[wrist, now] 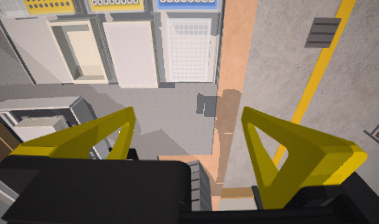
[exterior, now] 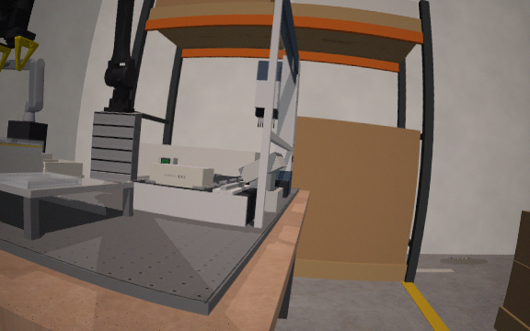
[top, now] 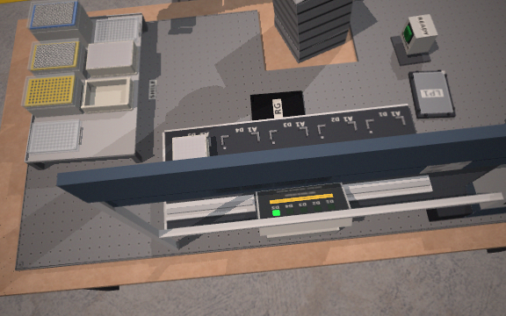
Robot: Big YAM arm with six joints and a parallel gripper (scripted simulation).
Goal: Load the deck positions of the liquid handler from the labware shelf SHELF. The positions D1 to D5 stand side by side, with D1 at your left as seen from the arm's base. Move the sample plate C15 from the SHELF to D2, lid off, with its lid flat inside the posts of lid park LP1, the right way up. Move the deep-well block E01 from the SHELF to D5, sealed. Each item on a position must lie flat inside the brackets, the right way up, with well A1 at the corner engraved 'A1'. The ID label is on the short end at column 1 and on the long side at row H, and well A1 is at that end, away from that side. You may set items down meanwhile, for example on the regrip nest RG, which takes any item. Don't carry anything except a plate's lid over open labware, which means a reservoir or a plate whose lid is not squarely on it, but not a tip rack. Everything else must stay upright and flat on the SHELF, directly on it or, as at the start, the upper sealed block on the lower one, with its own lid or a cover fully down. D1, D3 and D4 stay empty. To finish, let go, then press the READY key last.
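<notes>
Right now the sample plate C15 is 10 mm to the left of my hand and 230 mm below it. Also, from my hand: reservoir 210 mm ahead, 40 mm to the right, 230 mm below; shelf 150 mm ahead, 100 mm to the right, 240 mm below; shelf label 180 mm ahead, 70 mm to the left, 300 mm below.
</notes>
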